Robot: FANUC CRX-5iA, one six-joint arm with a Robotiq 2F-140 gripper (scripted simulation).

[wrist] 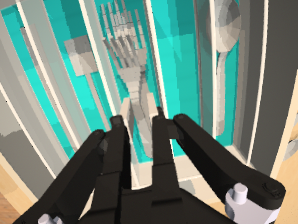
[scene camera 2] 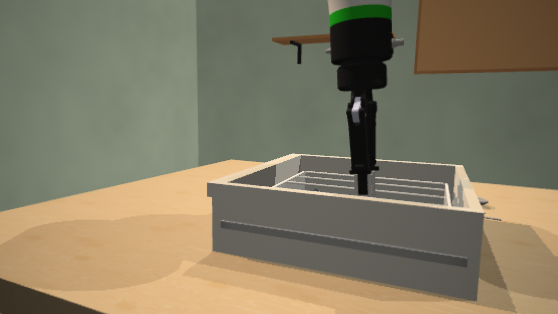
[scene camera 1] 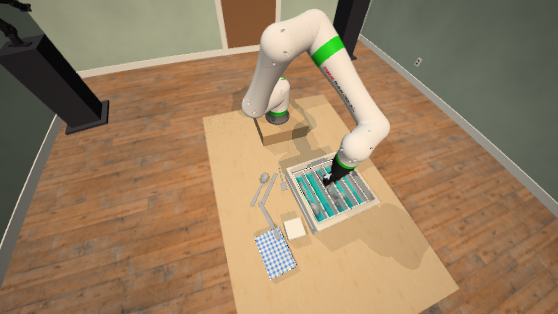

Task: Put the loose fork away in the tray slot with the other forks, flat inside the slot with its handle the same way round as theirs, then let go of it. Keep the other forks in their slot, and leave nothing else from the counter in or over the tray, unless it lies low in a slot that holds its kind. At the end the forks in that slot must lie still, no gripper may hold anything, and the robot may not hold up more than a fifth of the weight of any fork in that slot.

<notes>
In view: my gripper (scene camera 2: pixel 366 212) and a grey tray (wrist: pixel 252 39).
My gripper shows as well in the wrist view (wrist: pixel 140 105).
</notes>
